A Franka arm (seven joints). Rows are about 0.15 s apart.
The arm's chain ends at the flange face. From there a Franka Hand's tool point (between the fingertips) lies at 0.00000 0.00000 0.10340 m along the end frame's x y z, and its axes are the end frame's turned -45 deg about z.
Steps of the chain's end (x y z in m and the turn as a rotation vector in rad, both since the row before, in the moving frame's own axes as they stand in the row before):
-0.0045 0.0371 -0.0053 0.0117 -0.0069 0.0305
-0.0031 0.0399 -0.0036 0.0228 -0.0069 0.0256
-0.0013 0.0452 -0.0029 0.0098 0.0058 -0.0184
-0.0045 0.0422 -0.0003 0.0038 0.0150 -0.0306
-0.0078 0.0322 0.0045 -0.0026 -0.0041 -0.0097
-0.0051 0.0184 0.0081 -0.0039 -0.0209 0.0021
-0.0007 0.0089 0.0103 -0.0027 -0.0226 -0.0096
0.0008 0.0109 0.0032 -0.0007 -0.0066 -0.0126
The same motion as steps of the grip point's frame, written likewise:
-0.0290 0.0217 -0.0053 0.0132 0.0034 0.0305
-0.0292 0.0239 -0.0036 0.0210 0.0112 0.0256
-0.0317 0.0307 -0.0029 0.0028 0.0110 -0.0184
-0.0316 0.0275 -0.0003 -0.0079 0.0133 -0.0306
-0.0288 0.0171 0.0045 0.0011 -0.0047 -0.0097
-0.0184 0.0082 0.0081 0.0120 -0.0175 0.0021
-0.0086 0.0044 0.0103 0.0141 -0.0179 -0.0096
-0.0077 0.0078 0.0032 0.0042 -0.0052 -0.0126

